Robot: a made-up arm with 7 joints.
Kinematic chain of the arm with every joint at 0, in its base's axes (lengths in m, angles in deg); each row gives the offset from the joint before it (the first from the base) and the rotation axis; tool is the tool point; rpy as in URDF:
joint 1: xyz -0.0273 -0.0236 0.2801 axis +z
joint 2: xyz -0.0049 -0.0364 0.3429 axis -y
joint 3: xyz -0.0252 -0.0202 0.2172 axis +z
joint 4: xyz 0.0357 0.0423 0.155 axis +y
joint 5: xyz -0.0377 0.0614 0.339 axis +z
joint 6: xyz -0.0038 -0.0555 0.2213 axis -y
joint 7: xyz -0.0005 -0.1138 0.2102 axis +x
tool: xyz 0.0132 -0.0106 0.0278 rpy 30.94 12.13 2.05
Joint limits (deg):
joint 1: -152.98..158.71
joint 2: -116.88..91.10
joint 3: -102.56..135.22
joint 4: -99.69..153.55
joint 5: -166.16..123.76
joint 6: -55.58..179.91
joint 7: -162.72..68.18
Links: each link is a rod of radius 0.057 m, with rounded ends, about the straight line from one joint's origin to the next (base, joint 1, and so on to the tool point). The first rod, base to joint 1, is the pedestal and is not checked.
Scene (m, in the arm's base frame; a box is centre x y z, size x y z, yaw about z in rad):
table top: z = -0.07
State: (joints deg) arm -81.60 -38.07 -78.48 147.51 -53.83 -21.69 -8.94
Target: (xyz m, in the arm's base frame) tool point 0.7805 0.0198 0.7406
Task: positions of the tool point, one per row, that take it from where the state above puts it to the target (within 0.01 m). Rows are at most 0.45 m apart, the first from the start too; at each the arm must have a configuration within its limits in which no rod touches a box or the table.
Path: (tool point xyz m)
1: -0.6021 -0.3223 0.3812
2: -0.3640 -0.6044 0.3574
3: 0.0024 -0.7328 0.3850
4: 0.3926 -0.6528 0.4656
5: 0.6848 -0.3757 0.5901
6: 0.7805 0.0198 0.7405

